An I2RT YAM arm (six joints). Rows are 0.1 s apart.
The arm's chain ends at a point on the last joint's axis. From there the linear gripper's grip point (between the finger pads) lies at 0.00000 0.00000 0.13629 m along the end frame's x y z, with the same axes.
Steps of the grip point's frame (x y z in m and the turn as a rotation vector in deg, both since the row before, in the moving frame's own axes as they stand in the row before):
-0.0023, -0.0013, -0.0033, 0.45, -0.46, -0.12
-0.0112, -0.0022, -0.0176, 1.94, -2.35, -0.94
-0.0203, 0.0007, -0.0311, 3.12, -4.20, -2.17
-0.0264, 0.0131, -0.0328, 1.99, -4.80, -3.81
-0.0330, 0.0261, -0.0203, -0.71, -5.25, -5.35
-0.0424, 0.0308, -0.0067, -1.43, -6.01, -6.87
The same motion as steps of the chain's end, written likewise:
-0.0012, -0.0002, -0.0033, 0.45, -0.46, -0.12
-0.0056, 0.0024, -0.0174, 1.94, -2.35, -0.94
-0.0102, 0.0079, -0.0305, 3.12, -4.20, -2.17
-0.0148, 0.0174, -0.0322, 1.99, -4.80, -3.81
-0.0206, 0.0238, -0.0197, -0.71, -5.25, -5.35
-0.0284, 0.0266, -0.0059, -1.43, -6.01, -6.87

